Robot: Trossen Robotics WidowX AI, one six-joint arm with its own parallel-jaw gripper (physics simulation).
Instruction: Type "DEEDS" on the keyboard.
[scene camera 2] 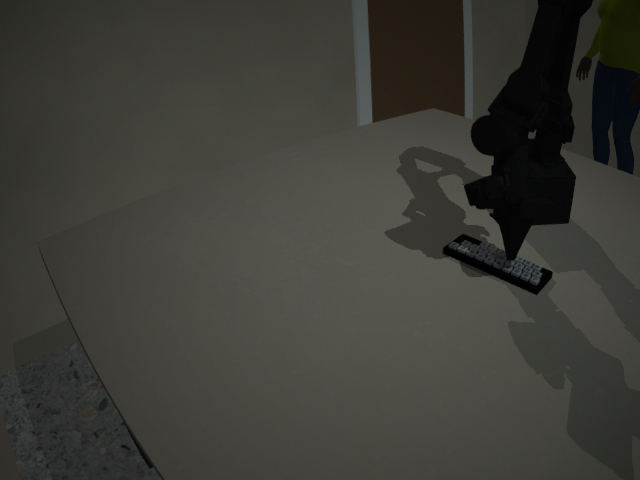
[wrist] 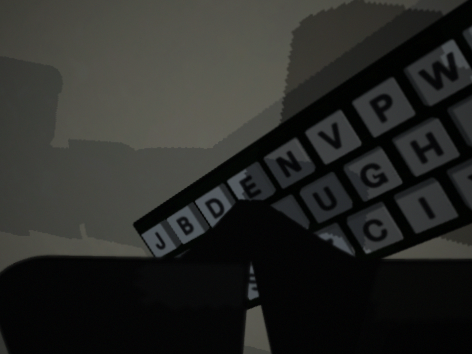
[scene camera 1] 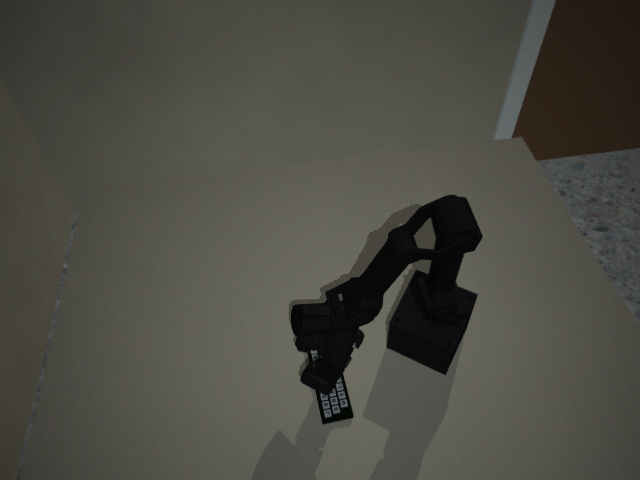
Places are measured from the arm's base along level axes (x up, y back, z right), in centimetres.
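Pixels of known places: gripper, fingertip midpoint: [scene camera 2: 510, 260] [wrist: 248, 211]; arm's base at its link origin: [scene camera 2: 545, 157] [scene camera 1: 443, 314].
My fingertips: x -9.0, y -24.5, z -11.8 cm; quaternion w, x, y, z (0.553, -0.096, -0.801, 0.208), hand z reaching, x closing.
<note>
Ahead of a thing's pixels: the offset from my fingertips to its top centre. Level surfaces: height alone.
The black keyboard with pale letter keys @(dy +0.5, dx -1.0, dz +3.0 cm) [scene camera 1: 334, 400] [scene camera 2: 473, 251] [wrist: 327, 136] lies flat on the table. My gripper [scene camera 2: 510, 258] [wrist: 248, 211] is shut and empty, pointing down with its tips at or just over the keys. In the wrist view the tips overlap the lower edge of the E key @(dy -0.6, dx -1.0, dz -0.1 cm) [wrist: 254, 185]; whether they touch it I cannot tell. The D key @(dy -0.2, dx -1.0, dz -1.8 cm) [wrist: 216, 207] is left of E, and the N key @(dy -1.0, dx -1.0, dz +1.7 cm) [wrist: 288, 163] is right of it. The fingers hide much of the lower rows, and the S key is not clearly readable. The arm hides the fingertips in scene camera 1.
The arm's dark base [scene camera 1: 431, 330] stands on the table @(dx -2.7 cm) [scene camera 1: 206, 310] [scene camera 2: 258, 310] to the right of the keyboard in scene camera 1. Arm shadows fall across the table and some keys. A person [scene camera 2: 615, 103] stands beyond the table.
</note>
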